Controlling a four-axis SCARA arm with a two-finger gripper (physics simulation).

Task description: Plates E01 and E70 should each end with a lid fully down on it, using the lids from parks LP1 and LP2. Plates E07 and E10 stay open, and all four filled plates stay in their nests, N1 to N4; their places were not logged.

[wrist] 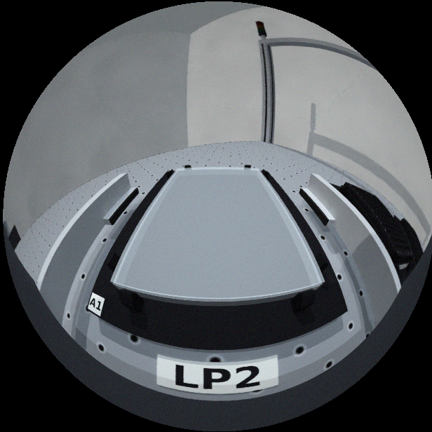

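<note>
A pale grey lid (215,235) lies flat on the black park LP2 (215,327), whose name label shows at the front of the wrist view. My gripper (218,176) is open, with one finger standing to the left of the lid and the other to the right. A gap shows between each finger pad and the lid's sides. A black plate (375,215) shows partly at the right, beyond the right finger; its label cannot be read. Park LP1 and plates E01, E70 and E10 cannot be made out in this view.
The perforated table top (220,154) stretches behind the park to the walls. A grey post (268,95) with a small signal light (260,28) stands at the back. A small A1 tag (95,304) is on the park's front left corner.
</note>
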